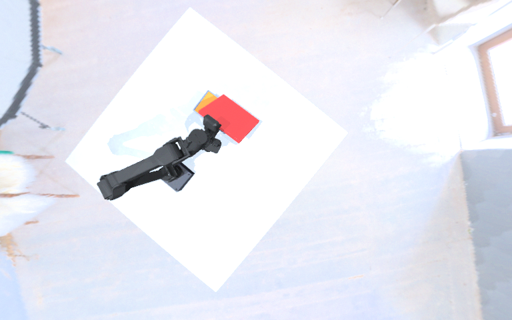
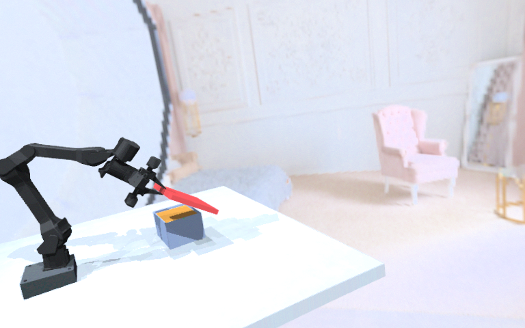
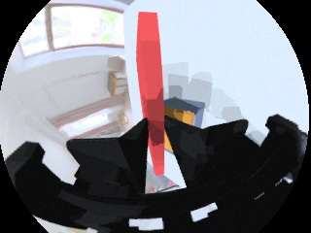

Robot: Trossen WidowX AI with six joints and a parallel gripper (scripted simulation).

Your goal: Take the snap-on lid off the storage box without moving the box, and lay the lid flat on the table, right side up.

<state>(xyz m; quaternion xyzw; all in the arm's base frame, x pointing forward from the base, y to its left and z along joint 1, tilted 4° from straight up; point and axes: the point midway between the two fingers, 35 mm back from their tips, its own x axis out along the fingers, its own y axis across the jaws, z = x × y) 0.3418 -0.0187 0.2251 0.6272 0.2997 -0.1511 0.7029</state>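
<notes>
My gripper tip is now 70 mm short of the red lid, 20 mm to the right of it and 40 mm above it. From my gripper tip the other things lie so: blue-grey storage box (30 mm ahead, 140 mm to the left, 180 mm below).
</notes>
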